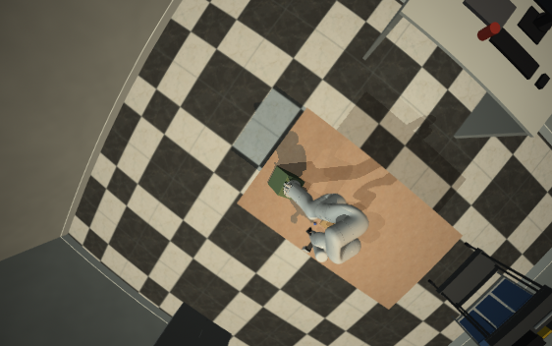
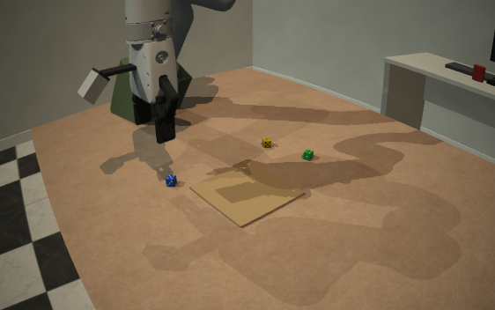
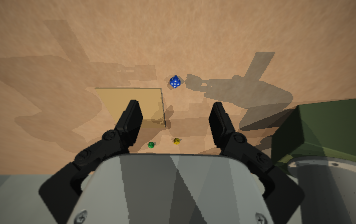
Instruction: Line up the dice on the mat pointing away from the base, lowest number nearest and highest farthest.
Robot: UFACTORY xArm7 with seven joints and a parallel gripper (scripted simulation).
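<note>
Now: hand 20 mm to the right of the blue die and 110 mm above it. Round my hand: tan mat: 110 mm ahead, 100 mm to the left, 120 mm below; then green die: 110 mm ahead, 270 mm to the left, 110 mm below; then yellow die: 10 mm ahead, 250 mm to the left, 110 mm below.
</note>
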